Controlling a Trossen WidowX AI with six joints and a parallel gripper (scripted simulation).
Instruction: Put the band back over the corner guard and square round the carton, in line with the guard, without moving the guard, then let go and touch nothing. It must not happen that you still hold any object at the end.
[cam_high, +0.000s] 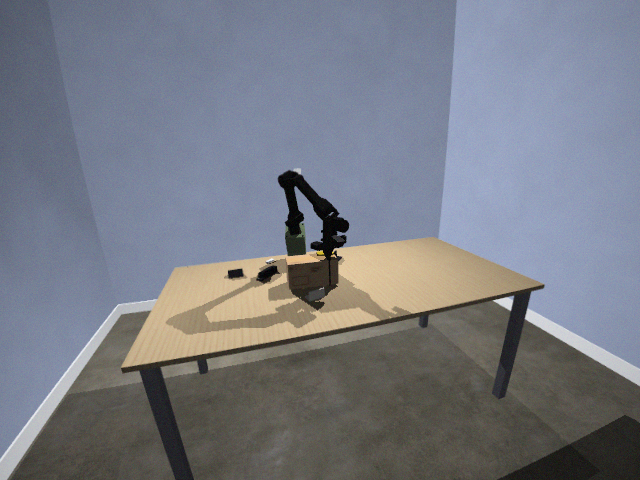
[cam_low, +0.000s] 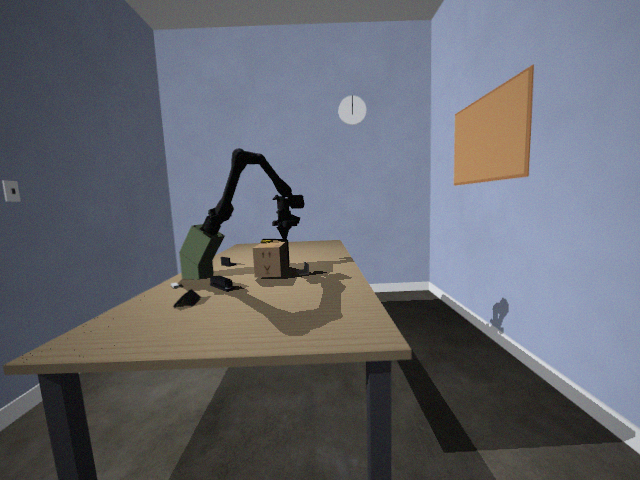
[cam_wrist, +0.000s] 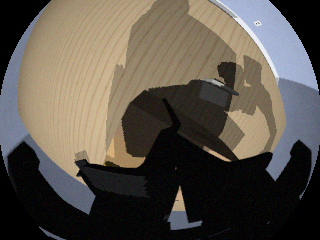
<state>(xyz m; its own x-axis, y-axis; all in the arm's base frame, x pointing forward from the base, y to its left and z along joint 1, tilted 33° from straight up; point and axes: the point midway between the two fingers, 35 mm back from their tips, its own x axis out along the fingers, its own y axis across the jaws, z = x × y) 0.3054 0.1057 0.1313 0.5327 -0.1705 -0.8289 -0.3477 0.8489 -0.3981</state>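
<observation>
My gripper is now 10 cm above the brown carton, 7 cm to the left of it and 6 cm past it. Round my hand: white piece (45 cm behind, 23 cm to the right, 17 cm below).
</observation>
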